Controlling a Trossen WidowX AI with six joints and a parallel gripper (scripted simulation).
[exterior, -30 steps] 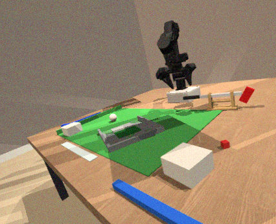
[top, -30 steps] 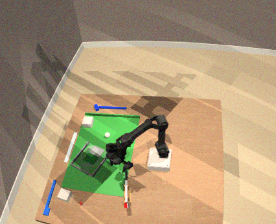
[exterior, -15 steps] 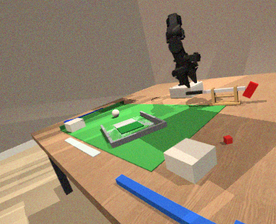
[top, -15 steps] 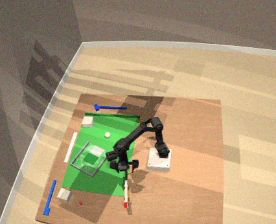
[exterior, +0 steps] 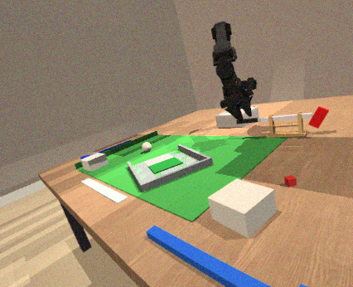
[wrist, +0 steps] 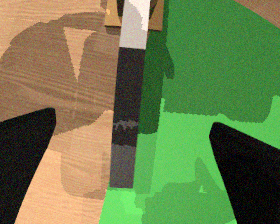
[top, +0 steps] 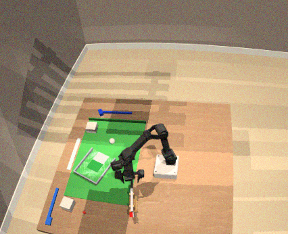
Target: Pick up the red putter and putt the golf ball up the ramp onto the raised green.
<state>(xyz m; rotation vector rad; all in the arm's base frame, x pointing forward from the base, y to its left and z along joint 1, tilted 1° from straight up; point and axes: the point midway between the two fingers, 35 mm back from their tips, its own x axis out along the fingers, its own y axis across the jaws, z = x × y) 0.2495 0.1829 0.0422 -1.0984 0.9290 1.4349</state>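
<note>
Right now my gripper tip is 110 mm to the right of the red putter, 20 mm past it and 10 mm above it. Round my gripper tip: green mat 240 mm to the right, 230 mm ahead, 70 mm below; then wooden rack 130 mm to the left, 30 mm below, 20 mm behind; then small red cube 290 mm ahead, 240 mm to the left, 60 mm below.
</note>
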